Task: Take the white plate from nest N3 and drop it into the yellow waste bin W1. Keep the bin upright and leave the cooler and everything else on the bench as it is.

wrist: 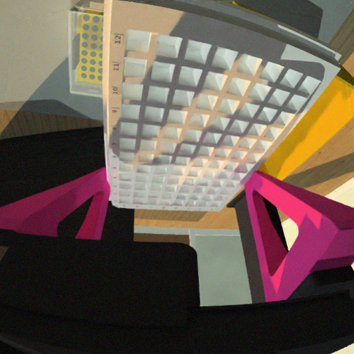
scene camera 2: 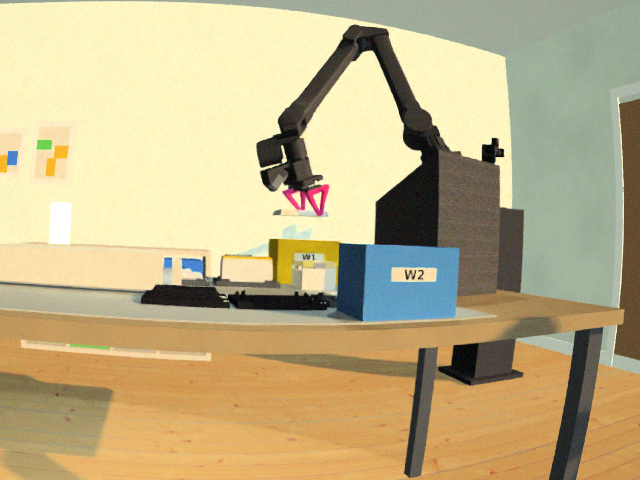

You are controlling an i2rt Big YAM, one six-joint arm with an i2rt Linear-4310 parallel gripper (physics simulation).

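Places are measured from the arm's base along level axes (x down, y left, z ahead), in centimetres.
Pixels of known places: gripper, fingertip midpoint: (scene camera 2: 311,214); arm's base, link origin: (scene camera 2: 441,168).
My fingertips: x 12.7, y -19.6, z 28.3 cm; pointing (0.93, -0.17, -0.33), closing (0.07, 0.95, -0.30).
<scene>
For each thing: its top centre in the pictures, then the offset to it from my fingertips. "spot": a spot on its surface instead.
- white plate, surface spot: (scene camera 2: 286,212) spot: dx +0.0, dy +4.8, dz +7.7 cm
- yellow waste bin W1, top centre: (scene camera 2: 303,240) dx +6.8, dy -11.9, dz -1.3 cm
- blue bin W2, top centre: (scene camera 2: 399,245) dx +6.8, dy +52.1, dz -2.0 cm
- white box with a yellow top, top centre: (scene camera 2: 245,255) dx +11.1, dy +0.7, dz +17.0 cm
My gripper (scene camera 2: 311,211) (wrist: 177,175), with pink fingers, is shut on the white plate (scene camera 2: 286,212) (wrist: 200,120), one finger at each side. The plate is a grid of square wells and hangs almost level in the scene view, high over the bench. The yellow waste bin W1 (scene camera 2: 283,258) (wrist: 315,135) stands upright below the plate in the scene view. In the wrist view part of the bin shows past the plate's right edge, and the plate hides much of it. Whether the plate is fully over the bin's opening I cannot tell. Nest N3 cannot be made out.
The blue bin W2 (scene camera 2: 408,299) stands in front of W1 at the right. Black nests (scene camera 2: 186,296) (scene camera 2: 279,301) lie along the front. A white box with a yellow top (scene camera 2: 247,268) stands left of W1. A clear box with a yellow holed rack (wrist: 90,47) shows left of the plate.
</scene>
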